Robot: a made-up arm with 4 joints. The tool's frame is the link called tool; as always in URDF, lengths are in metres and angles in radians. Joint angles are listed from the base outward. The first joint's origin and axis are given. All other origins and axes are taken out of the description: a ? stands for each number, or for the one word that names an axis. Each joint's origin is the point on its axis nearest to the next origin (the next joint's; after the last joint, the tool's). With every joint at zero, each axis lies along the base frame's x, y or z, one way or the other. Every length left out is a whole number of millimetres.
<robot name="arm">
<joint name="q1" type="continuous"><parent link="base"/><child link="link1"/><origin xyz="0.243 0 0.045"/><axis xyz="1 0 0"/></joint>
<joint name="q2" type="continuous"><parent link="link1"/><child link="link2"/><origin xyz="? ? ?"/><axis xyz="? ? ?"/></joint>
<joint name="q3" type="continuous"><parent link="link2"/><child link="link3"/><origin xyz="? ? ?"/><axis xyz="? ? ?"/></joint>
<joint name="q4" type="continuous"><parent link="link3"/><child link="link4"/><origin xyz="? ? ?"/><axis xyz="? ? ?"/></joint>
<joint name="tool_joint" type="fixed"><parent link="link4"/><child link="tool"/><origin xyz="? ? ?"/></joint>
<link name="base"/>
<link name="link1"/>
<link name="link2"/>
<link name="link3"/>
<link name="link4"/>
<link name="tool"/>
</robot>
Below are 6 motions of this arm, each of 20 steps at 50 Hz.
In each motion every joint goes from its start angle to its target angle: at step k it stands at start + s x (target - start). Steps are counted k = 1, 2, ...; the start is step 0. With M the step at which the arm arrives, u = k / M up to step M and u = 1 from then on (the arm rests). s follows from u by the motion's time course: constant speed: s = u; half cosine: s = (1 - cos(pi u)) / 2; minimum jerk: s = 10 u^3 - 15 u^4 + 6 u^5.
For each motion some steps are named. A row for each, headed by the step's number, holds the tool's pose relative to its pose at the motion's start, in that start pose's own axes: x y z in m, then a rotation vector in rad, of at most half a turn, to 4 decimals.
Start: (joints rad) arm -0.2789 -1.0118 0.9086 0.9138
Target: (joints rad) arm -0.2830 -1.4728 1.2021 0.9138
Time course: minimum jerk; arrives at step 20
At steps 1, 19, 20:
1: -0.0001 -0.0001 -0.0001 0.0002 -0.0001 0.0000
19: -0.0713 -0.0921 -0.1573 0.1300 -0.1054 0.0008
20: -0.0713 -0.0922 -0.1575 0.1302 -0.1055 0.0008

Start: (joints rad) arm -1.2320 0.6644 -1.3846 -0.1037
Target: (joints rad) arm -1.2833 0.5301 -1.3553 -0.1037
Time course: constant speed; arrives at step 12
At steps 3, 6, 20:
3: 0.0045 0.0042 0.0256 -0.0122 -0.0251 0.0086
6: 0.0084 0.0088 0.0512 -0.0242 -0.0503 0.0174
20: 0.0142 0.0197 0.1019 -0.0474 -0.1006 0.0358

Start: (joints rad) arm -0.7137 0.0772 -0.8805 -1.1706
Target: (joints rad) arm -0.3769 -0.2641 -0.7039 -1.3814
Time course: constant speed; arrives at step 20
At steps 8, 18, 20:
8: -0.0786 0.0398 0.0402 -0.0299 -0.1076 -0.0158
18: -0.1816 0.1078 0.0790 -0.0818 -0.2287 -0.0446
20: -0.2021 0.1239 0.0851 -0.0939 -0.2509 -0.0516

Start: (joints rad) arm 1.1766 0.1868 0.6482 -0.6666
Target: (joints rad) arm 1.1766 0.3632 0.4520 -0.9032
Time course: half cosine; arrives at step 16
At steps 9, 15, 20:
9: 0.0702 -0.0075 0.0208 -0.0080 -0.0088 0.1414
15: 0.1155 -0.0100 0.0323 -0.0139 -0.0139 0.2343
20: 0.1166 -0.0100 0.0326 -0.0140 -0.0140 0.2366

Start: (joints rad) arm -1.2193 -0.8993 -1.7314 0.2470
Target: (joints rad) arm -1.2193 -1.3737 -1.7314 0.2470
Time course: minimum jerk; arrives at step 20
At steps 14, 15, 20:
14: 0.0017 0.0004 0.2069 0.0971 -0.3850 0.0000
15: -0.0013 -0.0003 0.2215 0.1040 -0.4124 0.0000
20: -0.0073 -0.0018 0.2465 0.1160 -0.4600 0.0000

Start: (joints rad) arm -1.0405 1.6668 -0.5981 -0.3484
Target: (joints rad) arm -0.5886 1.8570 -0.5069 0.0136
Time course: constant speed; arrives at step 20
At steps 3, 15, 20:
3: 0.0356 0.0122 -0.0387 0.0431 0.0301 0.0058
15: 0.1678 0.1034 -0.1767 0.1716 0.1759 0.0431
20: 0.2151 0.1586 -0.2241 0.2026 0.2442 0.0652

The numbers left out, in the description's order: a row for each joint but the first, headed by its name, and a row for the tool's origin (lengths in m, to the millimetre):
q2: xyz 0 -0.328 -0.106, axis 0 1 0
q3: xyz 0.084 0 0.399, axis 0 1 0
q4: xyz 0.107 0 0.039, axis 0 0 -1
tool: xyz 0.099 -0.286 0

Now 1 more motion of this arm.
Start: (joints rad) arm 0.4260 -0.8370 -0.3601 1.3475
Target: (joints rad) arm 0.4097 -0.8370 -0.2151 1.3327
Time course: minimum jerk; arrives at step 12
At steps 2, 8, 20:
2: 0.0002 0.0005 0.0009 -0.0051 0.0009 0.0011
8: 0.0044 0.0125 0.0190 -0.1128 0.0208 0.0234
20: 0.0056 0.0162 0.0238 -0.1428 0.0263 0.0295

